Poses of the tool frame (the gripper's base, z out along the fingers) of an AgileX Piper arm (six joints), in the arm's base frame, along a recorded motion.
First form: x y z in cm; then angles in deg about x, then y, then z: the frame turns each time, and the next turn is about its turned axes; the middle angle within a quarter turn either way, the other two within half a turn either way.
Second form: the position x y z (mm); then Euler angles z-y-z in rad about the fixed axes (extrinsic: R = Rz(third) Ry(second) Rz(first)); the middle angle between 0 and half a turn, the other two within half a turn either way. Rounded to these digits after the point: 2 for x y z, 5 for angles.
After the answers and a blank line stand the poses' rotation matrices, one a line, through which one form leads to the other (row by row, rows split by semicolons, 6 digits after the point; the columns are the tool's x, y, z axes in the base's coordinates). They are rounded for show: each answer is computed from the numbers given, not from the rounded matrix.
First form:
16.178, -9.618, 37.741, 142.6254, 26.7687, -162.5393
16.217, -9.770, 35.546, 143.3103, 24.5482, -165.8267
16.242, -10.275, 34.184, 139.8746, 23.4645, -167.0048
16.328, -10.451, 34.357, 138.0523, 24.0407, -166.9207
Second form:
161.78, -96.18, 377.41, -0.73329, 2.35961, -0.87742
162.17, -97.70, 355.46, -0.81477, 2.38824, -0.91811
162.42, -102.75, 341.84, -0.90264, 2.34816, -0.97805
163.28, -104.51, 343.57, -0.91694, 2.31752, -0.98233

-0.851693 0.267896 0.450390; -0.022354 0.840100 -0.541970; -0.523564 -0.471660 -0.709519
-0.881923 0.222724 0.415459; -0.044327 0.838254 -0.543476; -0.469305 -0.497720 -0.729403
-0.893814 0.206274 0.398181; -0.078097 0.802757 -0.591170; -0.441586 -0.559493 -0.701406
-0.889564 0.206669 0.407385; -0.096942 0.786086 -0.610468; -0.446405 -0.582543 -0.679239

